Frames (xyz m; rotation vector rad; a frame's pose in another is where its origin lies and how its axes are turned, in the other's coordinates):
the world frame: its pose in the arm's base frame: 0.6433 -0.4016 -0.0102 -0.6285 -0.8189 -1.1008
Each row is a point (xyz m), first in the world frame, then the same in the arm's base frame.
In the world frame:
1: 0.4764 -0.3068 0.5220
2: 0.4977 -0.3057 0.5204
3: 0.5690 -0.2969 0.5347
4: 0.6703 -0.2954 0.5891
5: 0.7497 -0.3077 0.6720
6: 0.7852 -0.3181 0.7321
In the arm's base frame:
1: 0.3279 -0.3402 0.6900
2: 0.3341 -0.3521 0.7067
3: 0.3547 -0.3747 0.7733
4: 0.3649 -0.3836 0.8874
5: 0.3499 -0.3635 1.0001
6: 0.3326 -0.3380 1.0636

